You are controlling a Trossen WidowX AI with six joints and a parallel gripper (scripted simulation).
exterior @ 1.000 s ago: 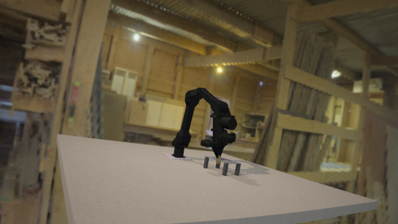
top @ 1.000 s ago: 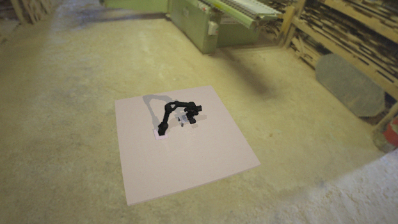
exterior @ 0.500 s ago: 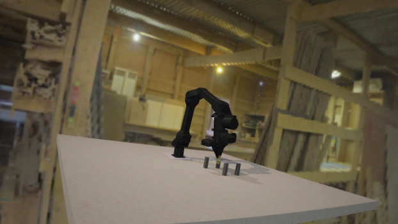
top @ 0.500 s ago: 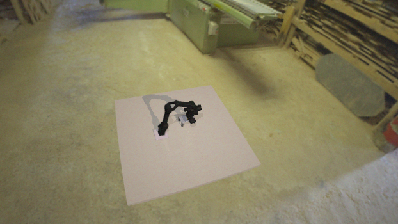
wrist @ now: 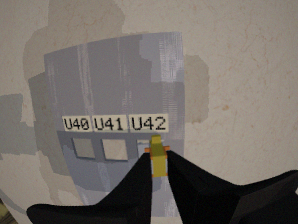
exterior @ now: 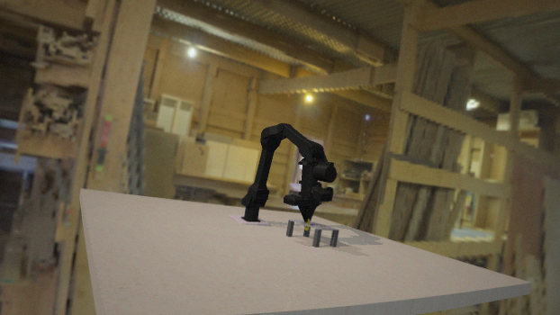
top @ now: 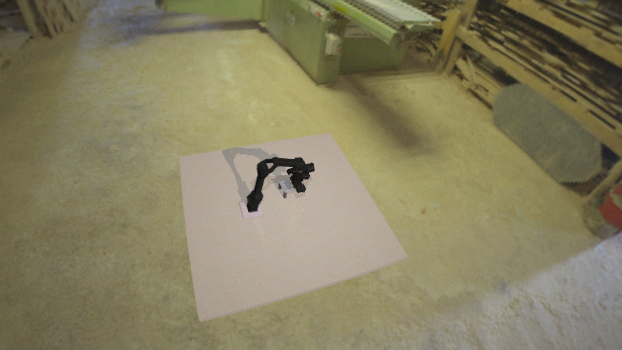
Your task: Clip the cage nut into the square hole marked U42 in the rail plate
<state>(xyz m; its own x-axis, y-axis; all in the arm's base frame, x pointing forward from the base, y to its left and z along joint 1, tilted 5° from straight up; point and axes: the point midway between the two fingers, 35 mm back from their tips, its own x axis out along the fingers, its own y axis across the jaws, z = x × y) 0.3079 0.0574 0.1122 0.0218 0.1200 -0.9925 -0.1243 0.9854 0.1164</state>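
The yellow cage nut is 1 cm below my gripper tip.
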